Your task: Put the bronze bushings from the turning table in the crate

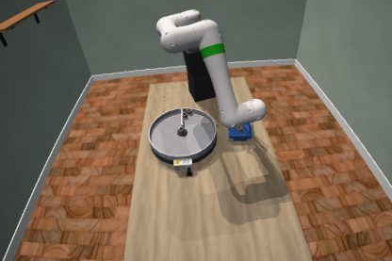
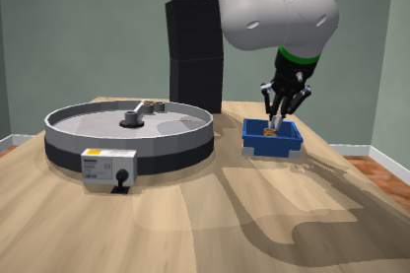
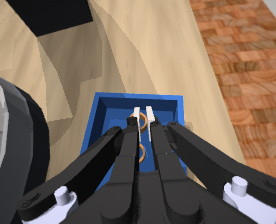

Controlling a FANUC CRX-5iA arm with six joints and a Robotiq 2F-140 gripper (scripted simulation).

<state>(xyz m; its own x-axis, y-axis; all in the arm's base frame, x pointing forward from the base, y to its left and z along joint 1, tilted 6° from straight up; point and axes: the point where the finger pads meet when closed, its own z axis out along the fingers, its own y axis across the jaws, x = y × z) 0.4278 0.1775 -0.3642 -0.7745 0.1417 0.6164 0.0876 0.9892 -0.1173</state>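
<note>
Now: hand 4 cm short of the blue crate, 2 cm to the left of it and 4 cm above it.
</note>
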